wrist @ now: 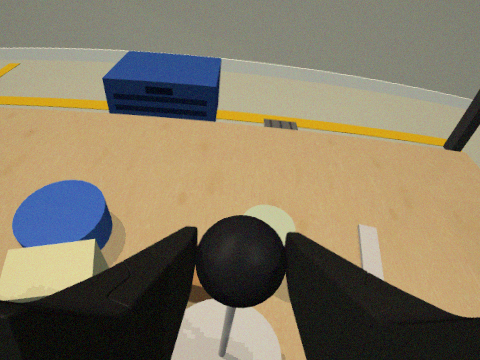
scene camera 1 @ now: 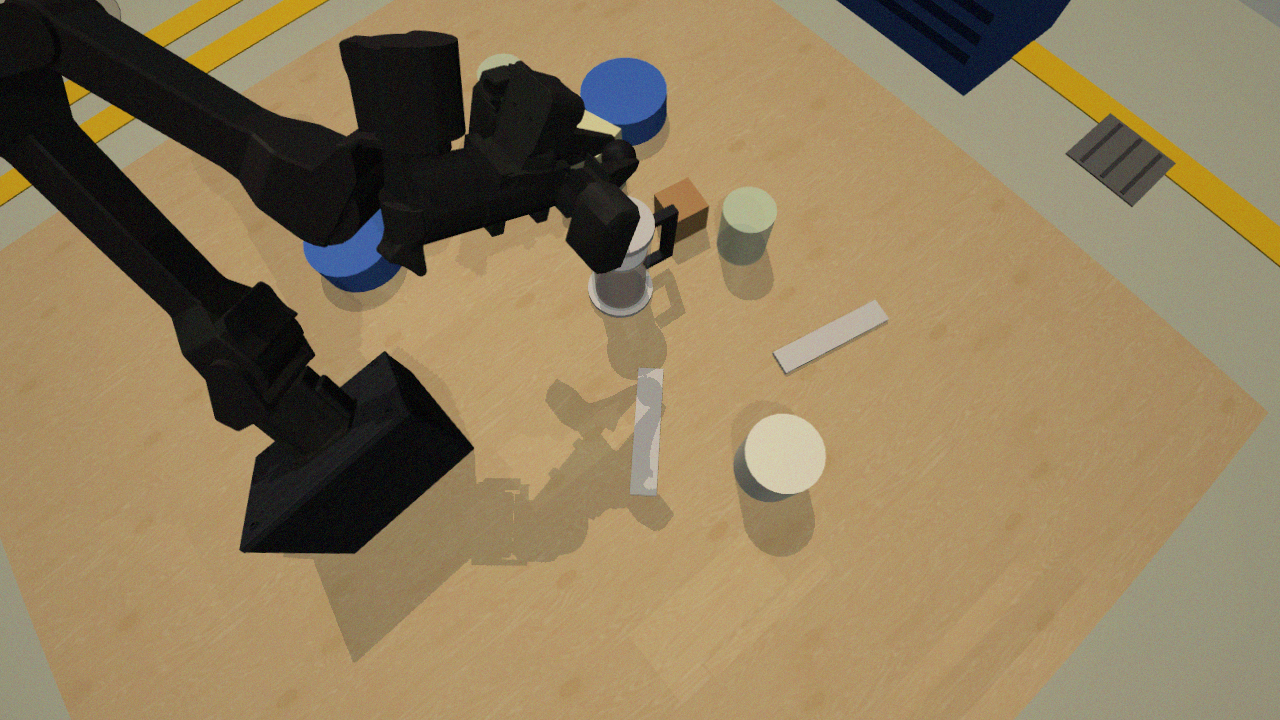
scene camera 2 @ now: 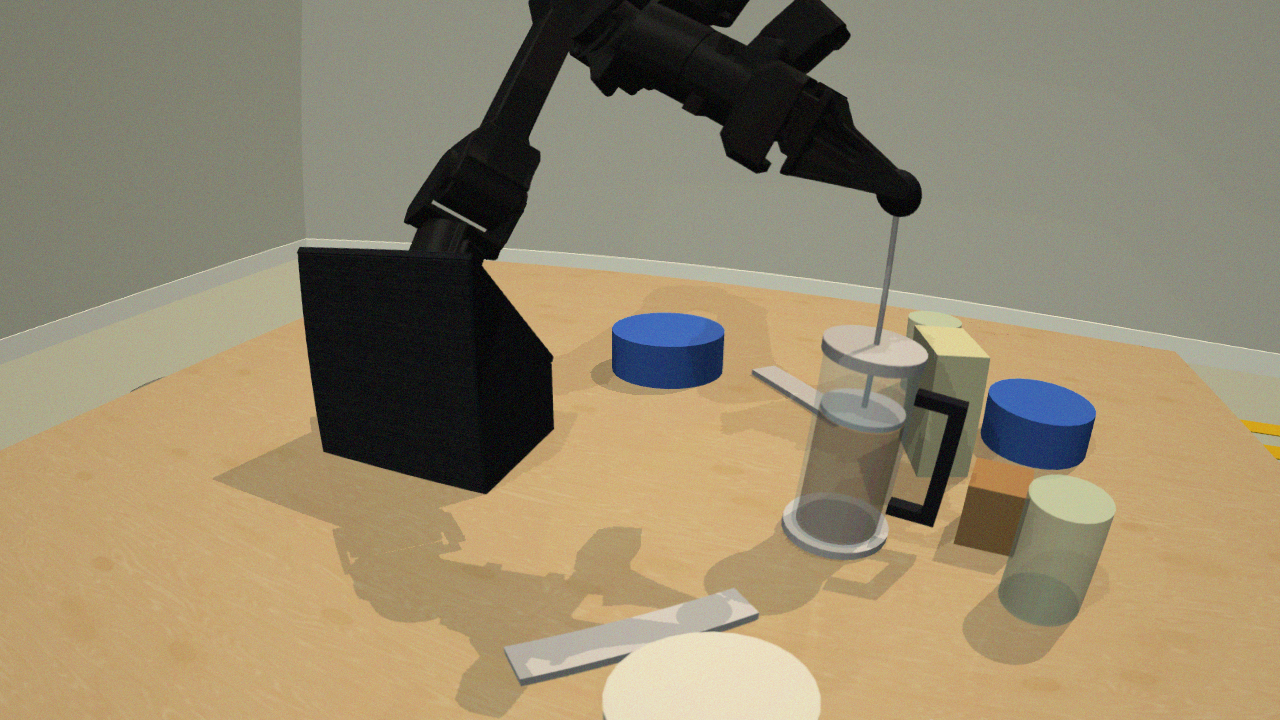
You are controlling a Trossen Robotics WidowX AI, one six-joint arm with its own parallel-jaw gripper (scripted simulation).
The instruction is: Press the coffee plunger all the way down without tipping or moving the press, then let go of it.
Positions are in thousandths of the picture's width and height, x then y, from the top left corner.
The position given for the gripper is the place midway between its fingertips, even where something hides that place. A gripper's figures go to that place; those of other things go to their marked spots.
Scene:
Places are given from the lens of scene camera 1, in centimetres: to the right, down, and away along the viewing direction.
gripper (scene camera 1: 488, 212): -1, -18, 50
coffee press (scene camera 1: 487, 406): -2, -8, 66
brown cube (scene camera 1: 542, 291): 7, -19, 70
cream cylinder (scene camera 1: 612, 633): 14, 9, 56
The marked spots on the brown cube and the cream cylinder are 32 cm apart.

